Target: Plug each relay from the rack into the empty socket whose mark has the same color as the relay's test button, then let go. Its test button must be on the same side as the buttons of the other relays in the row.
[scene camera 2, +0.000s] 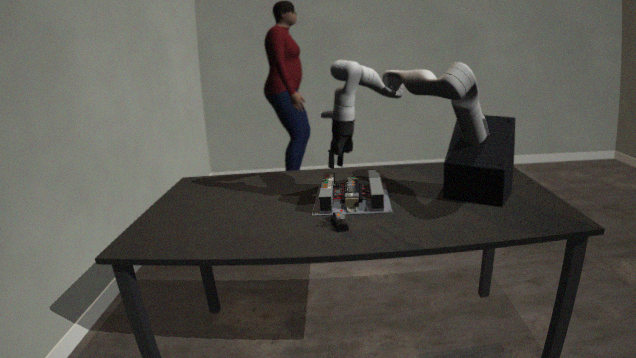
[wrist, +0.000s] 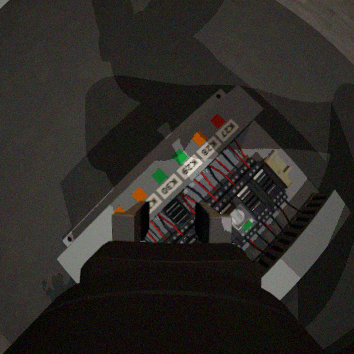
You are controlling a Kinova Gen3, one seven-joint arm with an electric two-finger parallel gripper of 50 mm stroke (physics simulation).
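Places are measured from the arm's base along level axes (x ahead, y right, z down), in centimetres.
Pixels of known places: gripper, fingertip midpoint: (scene camera 2: 335, 166) (wrist: 171, 215); arm's base, link origin: (scene camera 2: 475, 134).
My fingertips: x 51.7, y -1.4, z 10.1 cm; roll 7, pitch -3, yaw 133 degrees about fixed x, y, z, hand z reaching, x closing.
Observation:
Ahead of a thing's pixels: the offset from my fingertips to its top centre. "spot": to the spot under its first point. Level surfaces: height alone.
My gripper (scene camera 2: 336, 165) (wrist: 171, 215) is open and empty, pointing down above the socket board. In the wrist view, a row of black sockets {spot: dz +9.3, dx -4.6, dy +9.2 cm} (wrist: 257, 187) runs diagonally; a relay {dz +5.5, dx -5.2, dy +4.6 cm} (wrist: 237, 218) with a green test button {dz +5.5, dx -6.0, dy +4.6 cm} (wrist: 247, 225) stands in it, right of the fingers. A dark slotted socket part {dz +6.4, dx -0.3, dy +0.1 cm} (wrist: 175, 209) shows between the fingers. The marks are red {spot: dz +6.1, dx +4.1, dy +10.1 cm} (wrist: 218, 121) at K27, orange {spot: dz +6.1, dx +4.0, dy +7.1 cm} (wrist: 199, 139) at K28, green (wrist: 180, 157) at K29, green (wrist: 160, 175) at K30, and orange (wrist: 139, 194) beyond. The small dark rack {spot: dz +10.2, dx -3.1, dy -28.2 cm} (scene camera 2: 340, 223) stands before the board, with something orange on top.
Grey wire ducts {dz +6.2, dx -14.1, dy +1.1 cm} (scene camera 2: 376, 190) (wrist: 305, 250) flank the board. A cream end block (scene camera 2: 351, 200) (wrist: 280, 168) stands at one row end. Red and black wires run beside the sockets. The black robot base (scene camera 2: 477, 180) is at the right of the table {dz +12.5 cm} (scene camera 2: 240, 237). A person (scene camera 2: 285, 60) stands behind.

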